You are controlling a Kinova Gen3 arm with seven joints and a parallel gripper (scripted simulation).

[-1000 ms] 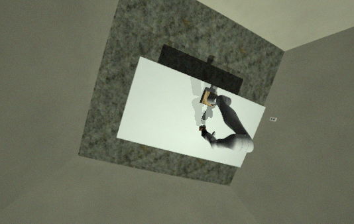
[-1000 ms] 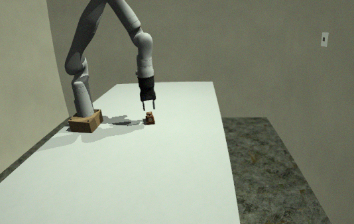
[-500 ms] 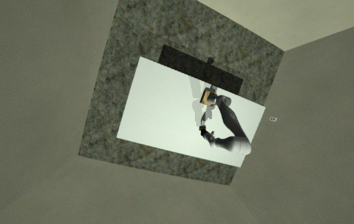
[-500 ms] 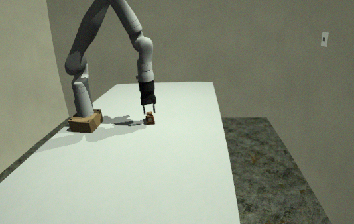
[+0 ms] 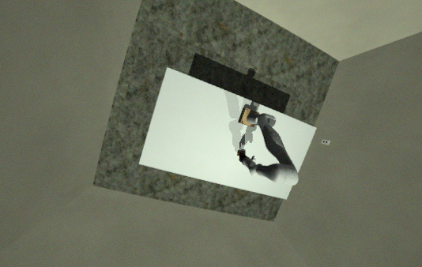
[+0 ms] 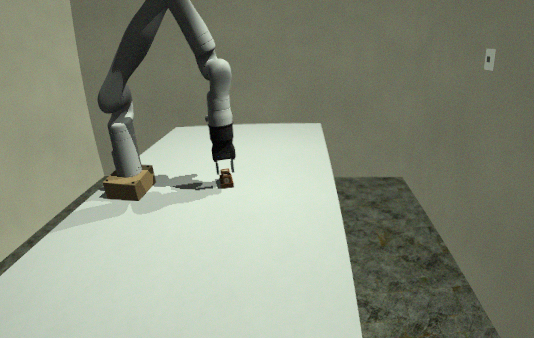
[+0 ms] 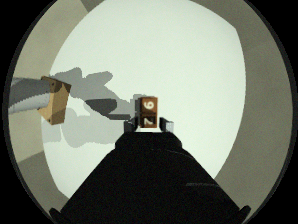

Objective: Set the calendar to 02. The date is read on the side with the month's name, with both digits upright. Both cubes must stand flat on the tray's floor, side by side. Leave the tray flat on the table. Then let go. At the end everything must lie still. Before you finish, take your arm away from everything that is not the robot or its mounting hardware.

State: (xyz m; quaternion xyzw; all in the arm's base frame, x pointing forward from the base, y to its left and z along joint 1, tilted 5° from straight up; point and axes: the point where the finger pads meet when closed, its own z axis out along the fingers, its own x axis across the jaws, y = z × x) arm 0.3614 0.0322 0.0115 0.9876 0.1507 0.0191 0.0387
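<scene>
My hand is 40 mm above the brown calendar cube. The rest, counted from my hand: brown tray: 60 mm below, 20 mm to the left, 10 mm behind.
</scene>
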